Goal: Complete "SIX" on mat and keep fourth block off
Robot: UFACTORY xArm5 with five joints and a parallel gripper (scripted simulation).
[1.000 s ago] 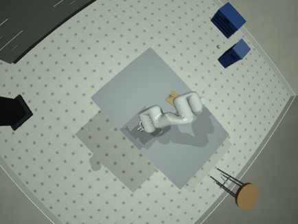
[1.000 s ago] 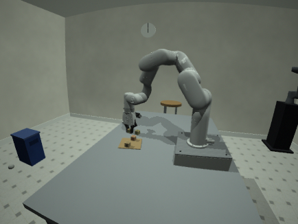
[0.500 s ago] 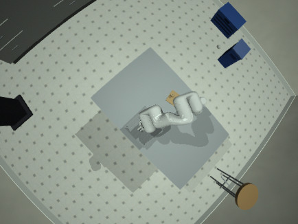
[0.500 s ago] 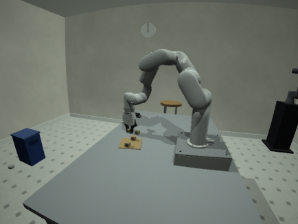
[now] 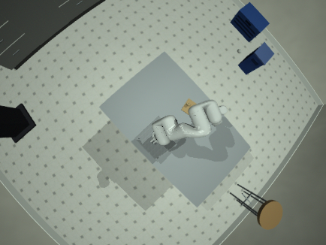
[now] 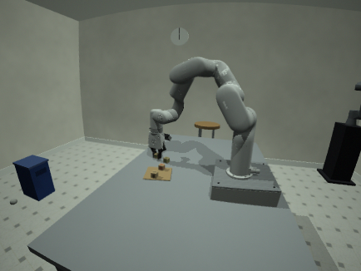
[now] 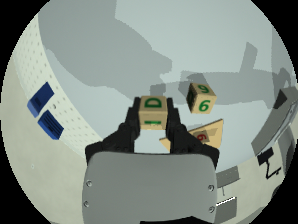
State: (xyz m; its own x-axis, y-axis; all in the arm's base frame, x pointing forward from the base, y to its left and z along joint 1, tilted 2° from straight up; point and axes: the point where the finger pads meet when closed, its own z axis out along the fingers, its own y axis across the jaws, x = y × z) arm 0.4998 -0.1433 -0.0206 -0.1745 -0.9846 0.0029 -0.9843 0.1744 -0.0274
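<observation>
Right now my hand is 150 mm to the right of the tan mat, 80 mm past it and 40 mm above it.
</observation>
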